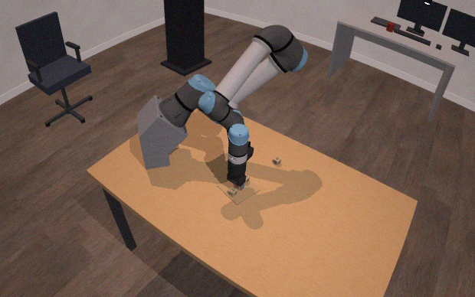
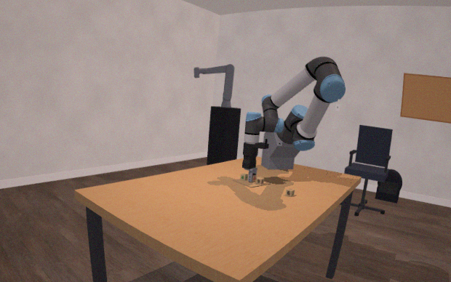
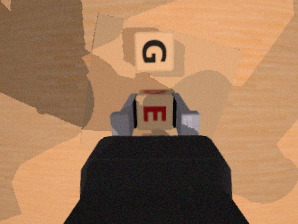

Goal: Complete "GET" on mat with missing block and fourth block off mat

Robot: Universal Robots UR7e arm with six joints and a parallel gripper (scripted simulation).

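My hand is 2 cm above the thin tan mat. Round my hand: block (3 cm ahead, 25 cm to the left, 1 cm below).
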